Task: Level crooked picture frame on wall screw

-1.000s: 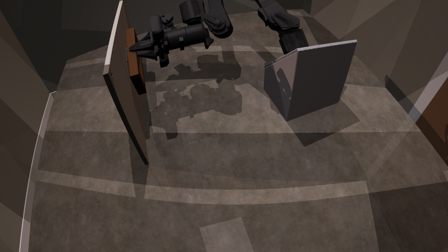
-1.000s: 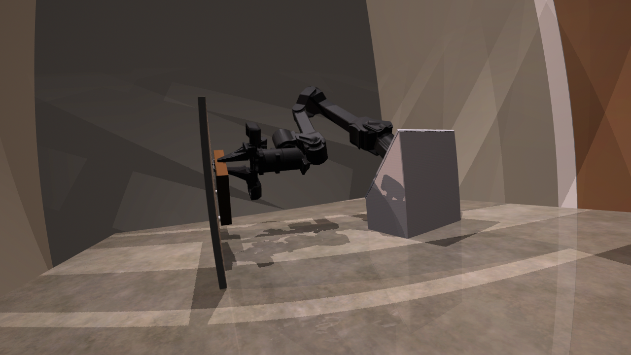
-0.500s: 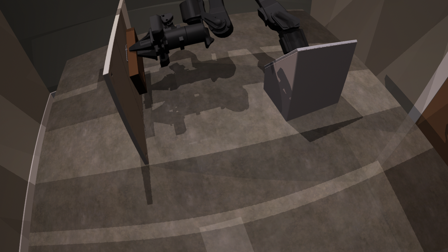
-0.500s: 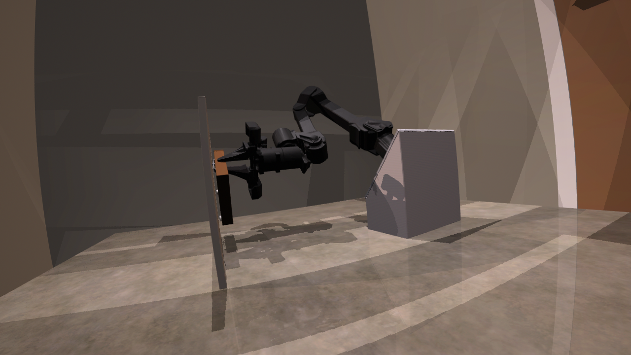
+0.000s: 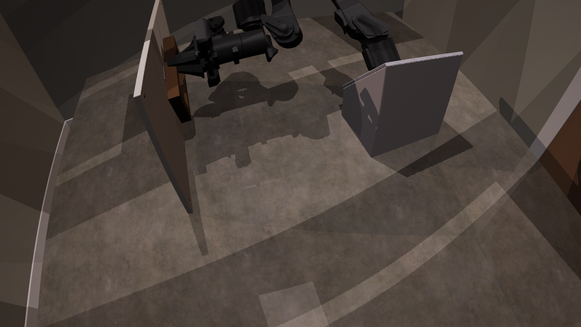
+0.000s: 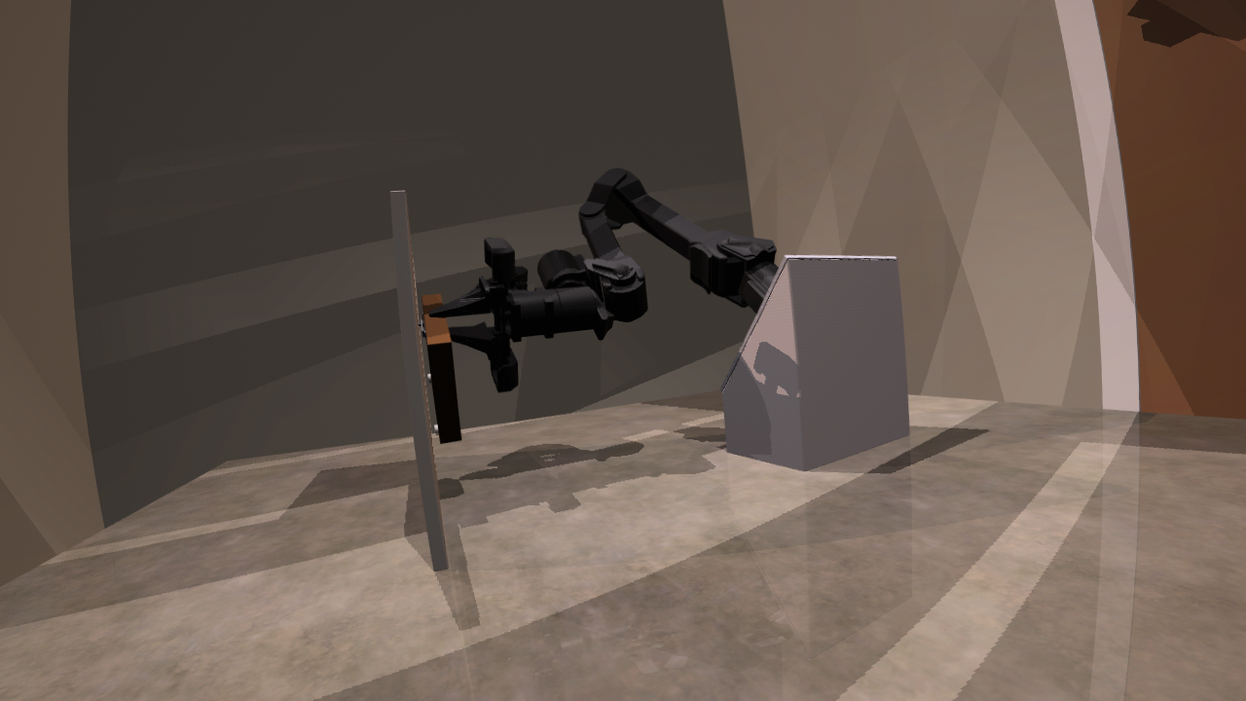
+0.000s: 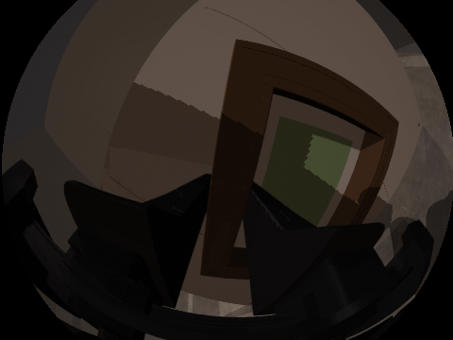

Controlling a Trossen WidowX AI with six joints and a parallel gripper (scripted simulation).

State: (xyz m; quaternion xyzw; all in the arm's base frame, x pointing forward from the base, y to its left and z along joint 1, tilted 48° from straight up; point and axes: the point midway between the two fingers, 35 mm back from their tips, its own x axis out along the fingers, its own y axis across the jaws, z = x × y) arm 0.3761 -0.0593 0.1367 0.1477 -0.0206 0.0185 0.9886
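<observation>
My gripper tip is 5 cm above the brown wooden picture frame and 2 cm to the left of it. The rest, counted from my gripper tip: wall panel 6 cm below, 2 cm to the right, 1 cm ahead.
</observation>
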